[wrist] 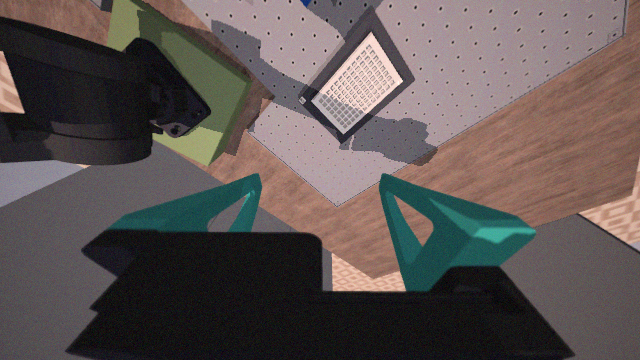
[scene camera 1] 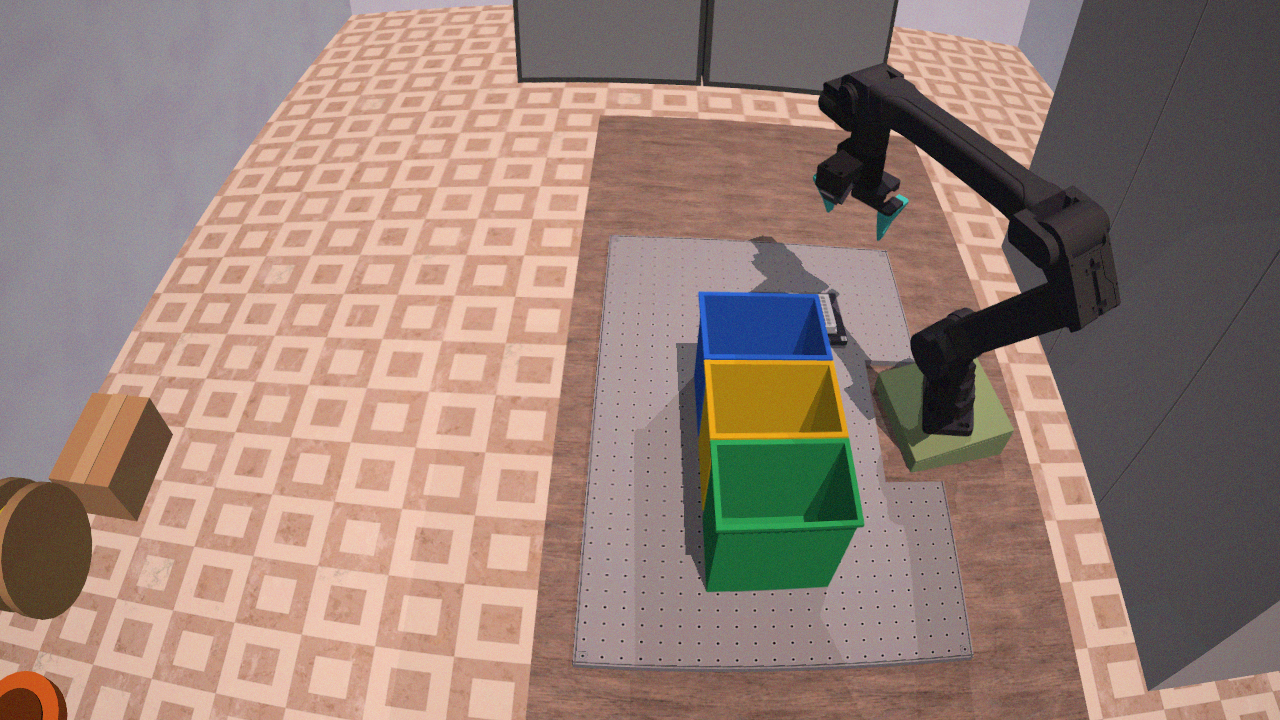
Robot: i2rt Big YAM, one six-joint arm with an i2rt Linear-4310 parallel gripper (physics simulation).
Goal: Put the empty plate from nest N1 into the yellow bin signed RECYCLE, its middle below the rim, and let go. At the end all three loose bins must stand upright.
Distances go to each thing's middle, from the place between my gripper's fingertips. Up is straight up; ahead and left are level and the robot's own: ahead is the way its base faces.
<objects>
The white gridded plate point(wrist: 367, 76) is 60 mm ahead of my hand and 210 mm below it. From my hand the other things lie so: dark nest point(wrist: 387, 45): 60 mm ahead, 220 mm below; yellow bin point(scene camera 1: 744, 399): 80 mm ahead, 340 mm to the left, 140 mm below; blue bin point(scene camera 1: 733, 325): 110 mm ahead, 210 mm to the left, 140 mm below.
</objects>
